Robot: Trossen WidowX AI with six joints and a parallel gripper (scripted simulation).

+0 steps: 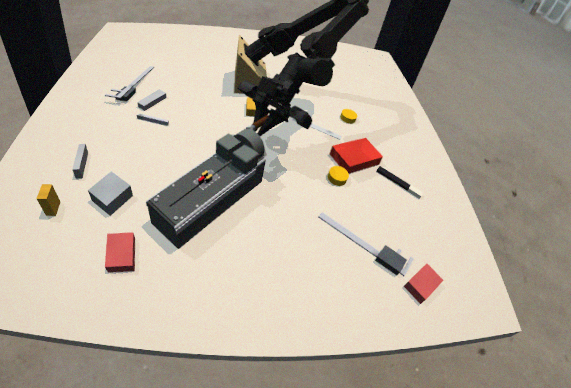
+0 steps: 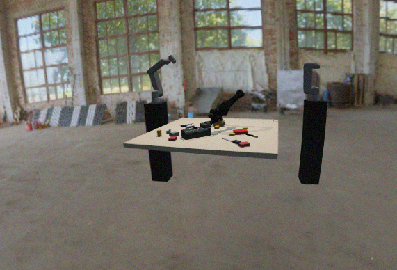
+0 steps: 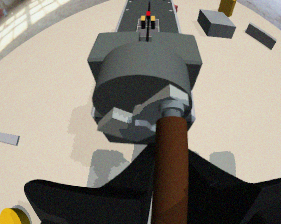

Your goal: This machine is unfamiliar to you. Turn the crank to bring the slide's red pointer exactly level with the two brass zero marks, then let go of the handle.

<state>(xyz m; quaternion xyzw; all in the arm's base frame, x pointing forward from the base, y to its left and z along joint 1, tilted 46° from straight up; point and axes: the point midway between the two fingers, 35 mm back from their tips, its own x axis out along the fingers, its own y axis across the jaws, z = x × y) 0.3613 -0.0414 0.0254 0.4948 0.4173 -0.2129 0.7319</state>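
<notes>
Right now the crank is 10 mm to the left of my gripper tip and 20 mm above it. Round my gripper tip: brown handle (10 mm behind, 10 mm to the left, 30 mm above); grey bar (140 mm behind, 210 mm to the left, 90 mm below); red pointer (130 mm ahead, 120 mm to the right, 10 mm below).
</notes>
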